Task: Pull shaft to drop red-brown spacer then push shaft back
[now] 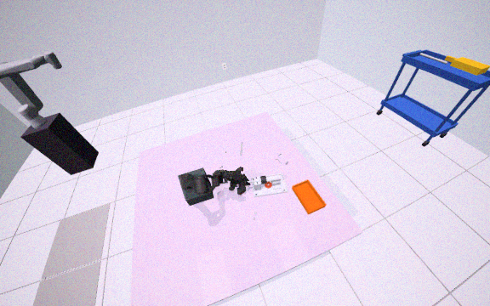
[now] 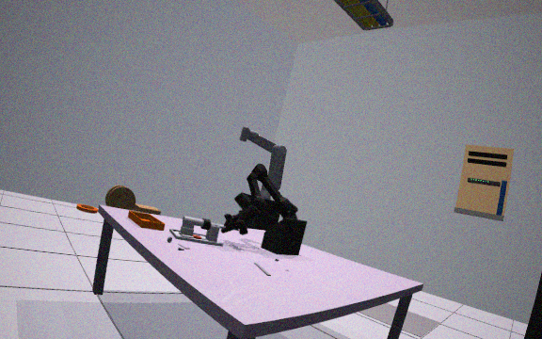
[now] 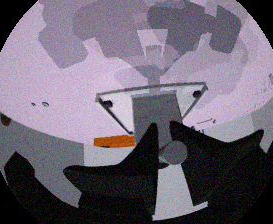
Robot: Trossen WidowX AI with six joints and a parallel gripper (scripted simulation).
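Now: the shaft 5 cm ahead of my gripper tip, 1 cm to the right of it and 3 cm above it. Also, from my gripper tip: orange tray (32 cm ahead, 21 cm to the right, 5 cm below).
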